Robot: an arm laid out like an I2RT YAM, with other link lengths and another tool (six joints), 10 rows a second.
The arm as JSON. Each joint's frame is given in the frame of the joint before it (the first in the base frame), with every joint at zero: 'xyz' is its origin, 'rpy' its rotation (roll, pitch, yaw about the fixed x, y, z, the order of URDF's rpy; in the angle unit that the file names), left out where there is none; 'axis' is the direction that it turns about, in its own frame. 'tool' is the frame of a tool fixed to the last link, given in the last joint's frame.
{
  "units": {
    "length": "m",
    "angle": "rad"
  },
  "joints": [
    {
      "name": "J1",
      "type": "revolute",
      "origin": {
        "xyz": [
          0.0,
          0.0,
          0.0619
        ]
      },
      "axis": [
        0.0,
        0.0,
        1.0
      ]
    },
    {
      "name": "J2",
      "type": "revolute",
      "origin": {
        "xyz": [
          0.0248,
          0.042,
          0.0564
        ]
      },
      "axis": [
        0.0,
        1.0,
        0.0
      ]
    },
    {
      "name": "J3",
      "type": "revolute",
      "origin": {
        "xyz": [
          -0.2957,
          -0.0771,
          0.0
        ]
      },
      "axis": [
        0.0,
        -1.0,
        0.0
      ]
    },
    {
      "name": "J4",
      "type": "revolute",
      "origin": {
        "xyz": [
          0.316,
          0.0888,
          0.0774
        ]
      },
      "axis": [
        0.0,
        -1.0,
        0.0
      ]
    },
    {
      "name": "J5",
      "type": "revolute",
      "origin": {
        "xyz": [
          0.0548,
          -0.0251,
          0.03
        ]
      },
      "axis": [
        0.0,
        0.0,
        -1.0
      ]
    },
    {
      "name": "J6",
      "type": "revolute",
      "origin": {
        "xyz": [
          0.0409,
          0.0,
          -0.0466
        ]
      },
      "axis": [
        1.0,
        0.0,
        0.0
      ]
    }
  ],
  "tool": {
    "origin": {
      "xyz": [
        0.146,
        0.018,
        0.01
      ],
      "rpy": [
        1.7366,
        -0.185,
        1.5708
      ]
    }
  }
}
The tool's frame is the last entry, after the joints.
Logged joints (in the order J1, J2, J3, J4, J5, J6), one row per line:
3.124 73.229 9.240 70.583 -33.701 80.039
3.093 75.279 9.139 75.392 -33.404 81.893
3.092 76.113 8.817 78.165 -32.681 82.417
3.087 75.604 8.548 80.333 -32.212 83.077
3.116 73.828 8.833 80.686 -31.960 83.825
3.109 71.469 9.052 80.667 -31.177 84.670
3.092 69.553 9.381 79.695 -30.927 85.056
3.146 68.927 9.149 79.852 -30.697 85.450
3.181 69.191 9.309 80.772 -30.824 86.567
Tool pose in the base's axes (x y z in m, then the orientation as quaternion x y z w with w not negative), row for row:
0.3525 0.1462 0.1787 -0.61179 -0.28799 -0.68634 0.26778
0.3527 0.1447 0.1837 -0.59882 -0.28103 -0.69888 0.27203
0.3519 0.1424 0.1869 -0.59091 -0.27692 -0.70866 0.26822
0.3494 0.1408 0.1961 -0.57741 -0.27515 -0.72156 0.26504
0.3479 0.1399 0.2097 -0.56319 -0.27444 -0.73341 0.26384
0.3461 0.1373 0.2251 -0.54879 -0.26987 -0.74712 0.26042
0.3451 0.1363 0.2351 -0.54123 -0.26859 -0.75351 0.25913
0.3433 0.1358 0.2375 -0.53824 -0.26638 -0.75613 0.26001
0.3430 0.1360 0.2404 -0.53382 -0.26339 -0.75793 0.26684
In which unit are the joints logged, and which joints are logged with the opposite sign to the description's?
The joints are logged in degrees. Opposite sign: none.
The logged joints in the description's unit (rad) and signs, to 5 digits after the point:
0.05452 1.27809 0.16127 1.23191 -0.58819 1.39694
0.05398 1.31387 0.15951 1.31584 -0.58301 1.42930
0.05397 1.32842 0.15389 1.36424 -0.57039 1.43845
0.05388 1.31954 0.14919 1.40208 -0.56221 1.44997
0.05438 1.28854 0.15416 1.40824 -0.55781 1.46302
0.05426 1.24737 0.15799 1.40790 -0.54414 1.47777
0.05397 1.21393 0.16373 1.39094 -0.53978 1.48451
0.05491 1.20300 0.15968 1.39368 -0.53576 1.49138
0.05552 1.20761 0.16247 1.40974 -0.53798 1.51088

